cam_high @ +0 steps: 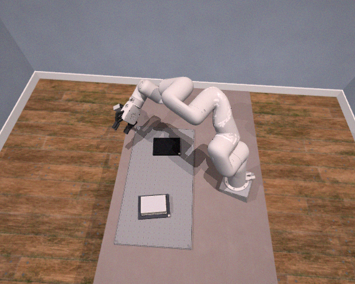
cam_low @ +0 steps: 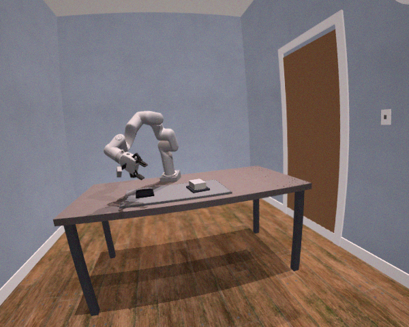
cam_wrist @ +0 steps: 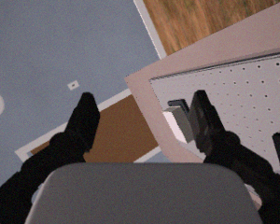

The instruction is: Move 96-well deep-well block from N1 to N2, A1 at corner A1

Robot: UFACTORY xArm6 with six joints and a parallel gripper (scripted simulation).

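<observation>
My gripper is now 37 cm to the right of the white deep-well block, 17 cm above it and 13 cm past it. Also, from my hand: black plate nest N2 (24 cm behind, 19 cm below, 2 cm to the left); dark plate nest N1 (37 cm to the left, 19 cm below, 13 cm behind).
</observation>
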